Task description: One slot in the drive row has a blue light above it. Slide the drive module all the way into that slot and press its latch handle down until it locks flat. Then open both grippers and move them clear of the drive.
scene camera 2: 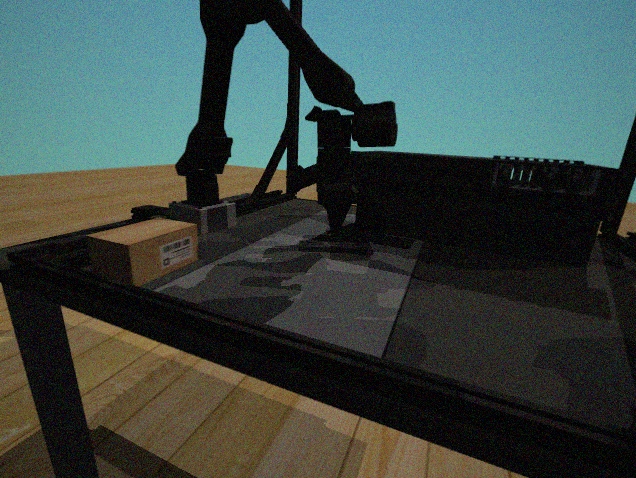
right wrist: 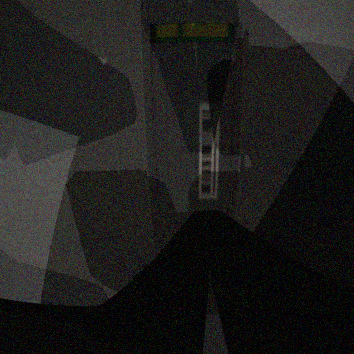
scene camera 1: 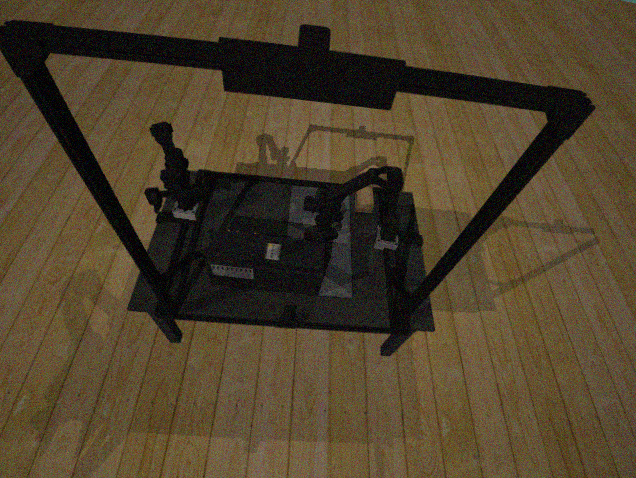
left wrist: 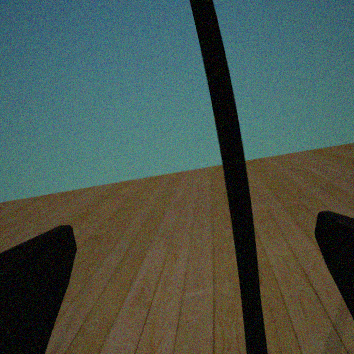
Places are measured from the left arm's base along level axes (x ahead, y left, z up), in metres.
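Where they show: left gripper, between the fingertips: (scene camera 1: 169, 211) (left wrist: 197, 233); right gripper, between the fingertips: (scene camera 2: 334, 235) (right wrist: 205, 222) (scene camera 1: 320, 232); right arm's base, origin of its link: (scene camera 2: 202, 202) (scene camera 1: 387, 235).
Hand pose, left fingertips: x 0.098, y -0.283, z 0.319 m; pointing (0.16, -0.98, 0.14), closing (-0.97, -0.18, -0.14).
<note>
After its pixels a point has its place.
The drive module (scene camera 2: 336, 247) {x 0.593, y 0.005, z -0.060 m} (right wrist: 192, 70) {x 0.646, y 0.015, z -0.060 m} lies flat on the light patterned mat, outside the drive row. In the right wrist view its yellow-green connector edge is at the top and a white label runs along it; its latch end is hidden behind the fingers. My right gripper (scene camera 2: 336, 230) {x 0.605, y -0.011, z -0.045 m} (right wrist: 205, 222) {x 0.605, y -0.011, z -0.045 m} is shut and empty, pointing down just above the module. My left gripper (left wrist: 197, 233) {x 0.098, y -0.283, z 0.319 m} is open and empty, raised away from the table, facing the floor and sky. The drive chassis (scene camera 1: 303, 254) {x 0.545, y -0.235, z 0.103 m} (scene camera 2: 462, 221) {x 0.401, y -0.174, z -0.018 m} is a large black box beside the module. Its slots and the blue light cannot be made out.
A cardboard box (scene camera 2: 159, 251) {x 0.760, y 0.236, z -0.034 m} (scene camera 1: 364, 199) {x 0.798, y 0.197, z -0.012 m} stands near the right arm's base. The light mat (scene camera 1: 336, 280) {x 0.701, y -0.232, z -0.069 m} (scene camera 2: 339, 303) {x 0.512, y 0.176, z -0.070 m} runs alongside the chassis. A pale slotted part (scene camera 1: 232, 271) {x 0.290, y -0.328, z 0.060 m} (scene camera 2: 544, 175) {x 0.281, y -0.197, z 0.082 m} is at the chassis's far end. A black frame (scene camera 1: 308, 74) {x 0.512, y -0.468, z 0.962 m} spans the table; the picture is very dark.
</note>
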